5 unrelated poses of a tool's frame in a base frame.
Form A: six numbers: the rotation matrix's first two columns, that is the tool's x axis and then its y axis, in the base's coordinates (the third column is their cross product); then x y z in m.
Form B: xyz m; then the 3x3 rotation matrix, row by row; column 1 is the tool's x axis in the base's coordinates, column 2 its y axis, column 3 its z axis. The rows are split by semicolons. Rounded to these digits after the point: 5 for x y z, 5 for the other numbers.
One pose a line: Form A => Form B
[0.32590 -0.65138 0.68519 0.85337 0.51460 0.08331 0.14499 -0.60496 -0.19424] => 0.14499 -0.60496 -0.19424; 0.32590 0.85337 -0.40687; -0.65138 0.51460 0.55757; 0.68519 0.08331 0.72358
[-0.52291 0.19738 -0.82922 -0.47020 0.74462 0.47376 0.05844 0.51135 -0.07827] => 0.05844 0.51135 -0.07827; -0.52291 -0.47020 0.71096; 0.19738 0.74462 0.63763; -0.82922 0.47376 -0.29656
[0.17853 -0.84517 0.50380 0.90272 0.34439 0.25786 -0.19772 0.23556 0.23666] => -0.19772 0.23556 0.23666; 0.17853 0.90272 -0.39144; -0.84517 0.34439 0.40875; 0.50380 0.25786 0.82444
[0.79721 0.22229 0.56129 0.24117 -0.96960 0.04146 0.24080 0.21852 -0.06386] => 0.24080 0.21852 -0.06386; 0.79721 0.24117 0.55344; 0.22229 -0.96960 0.10231; 0.56129 0.04146 -0.82658
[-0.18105 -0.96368 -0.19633 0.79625 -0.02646 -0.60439 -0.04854 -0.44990 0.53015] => -0.04854 -0.44990 0.53015; -0.18105 0.79625 0.57724; -0.96368 -0.02646 -0.26575; -0.19633 -0.60439 0.77212
